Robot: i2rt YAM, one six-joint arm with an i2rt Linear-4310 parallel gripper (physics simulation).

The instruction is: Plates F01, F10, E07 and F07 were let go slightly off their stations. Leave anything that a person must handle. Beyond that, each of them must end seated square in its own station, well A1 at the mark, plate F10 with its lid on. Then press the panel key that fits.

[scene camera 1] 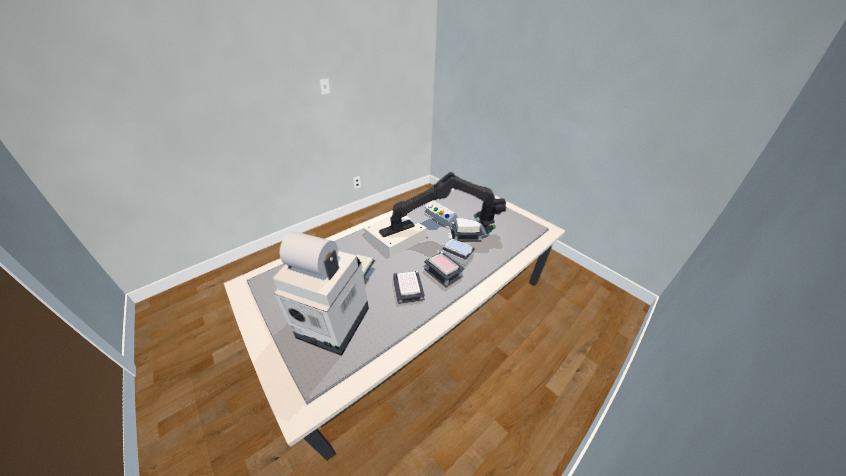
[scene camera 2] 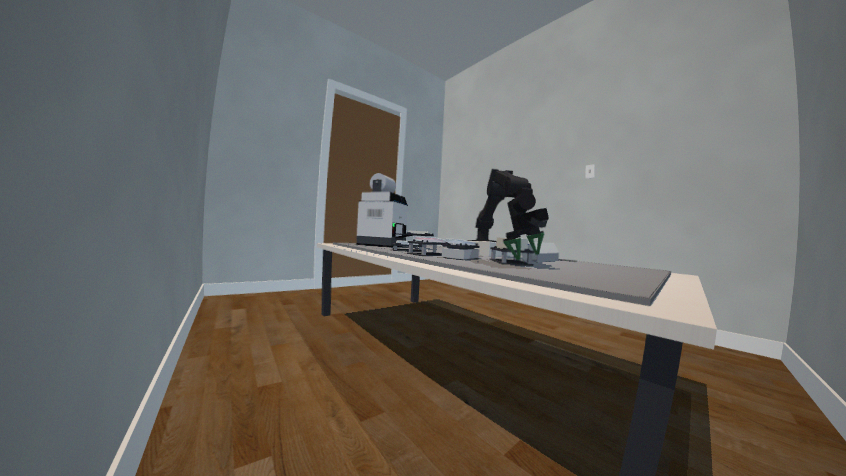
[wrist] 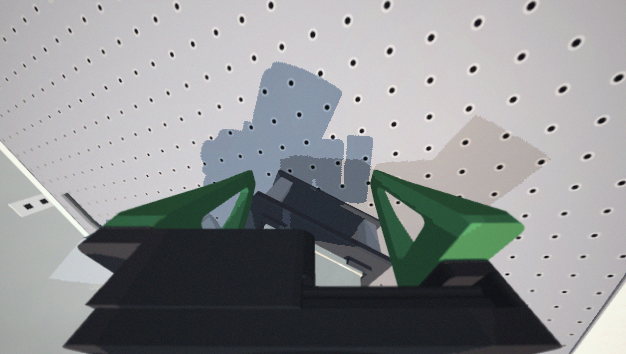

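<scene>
My gripper [scene camera 1: 486, 226] [scene camera 2: 527, 255] [wrist: 312, 176] is open, its green fingers spread low at the far-end station. That dark raised station [scene camera 1: 468, 237] [wrist: 325, 212] shows partly between and behind the fingers in the wrist view; it bears a cream-topped plate [scene camera 1: 468, 224]. A blue-topped plate [scene camera 1: 459, 248] sits on a light block. A pink-topped plate [scene camera 1: 443, 262] sits on a dark raised station, and a white plate with pinkish wells [scene camera 1: 408, 282] on a low dark one. The key panel [scene camera 1: 437, 213] shows white, green, yellow and blue keys. Plate labels, A1 marks and exact seating are too small to read.
A tall white instrument [scene camera 1: 322, 301] [scene camera 2: 374, 220] with a cylinder on top stands at the other end of the table. A light object [scene camera 1: 366, 264] is partly hidden behind it. The arm's white base block [scene camera 1: 397, 240] stands at the back edge, near the key panel.
</scene>
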